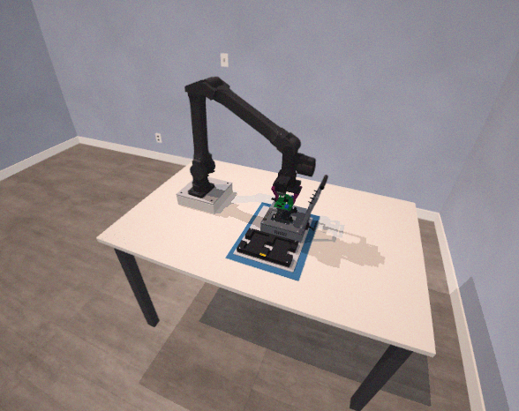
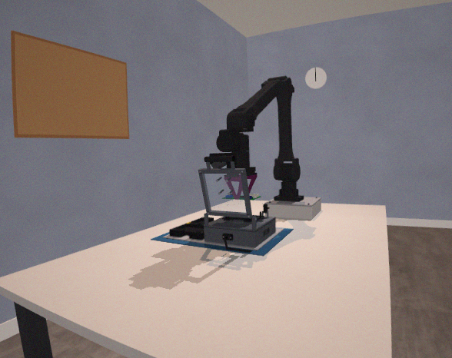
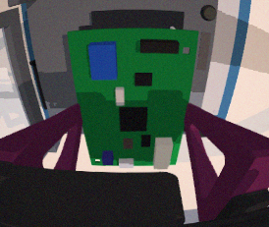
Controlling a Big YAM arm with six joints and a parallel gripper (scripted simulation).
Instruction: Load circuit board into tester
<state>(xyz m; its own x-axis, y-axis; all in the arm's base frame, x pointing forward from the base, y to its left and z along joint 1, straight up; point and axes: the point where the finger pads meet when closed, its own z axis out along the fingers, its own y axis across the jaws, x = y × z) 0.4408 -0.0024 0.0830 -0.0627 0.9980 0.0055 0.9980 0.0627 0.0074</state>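
My gripper is now right at the green circuit board. From my hand the other things lie so: clear lid (12 cm ahead, 1 cm to the left, 4 cm above); small latch hook (7 cm behind, 5 cm to the left, 5 cm below).
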